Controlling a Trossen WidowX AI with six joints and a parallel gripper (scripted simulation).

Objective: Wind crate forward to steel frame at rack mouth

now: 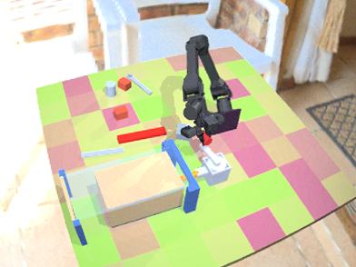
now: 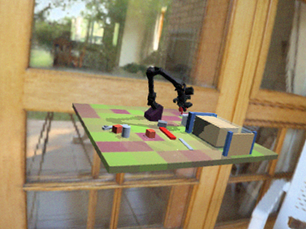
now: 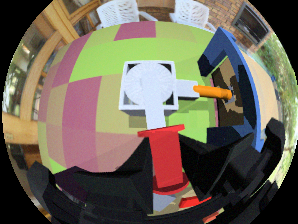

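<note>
The winch handle lies 30 mm below my gripper tip and 20 mm to the left of it. The rest, counted from my gripper tip: grey block (190 mm to the right, 110 mm below, 10 mm behind); grey winch (100 mm below, 80 mm to the left, 20 mm behind); red grip (20 mm to the right).
</note>
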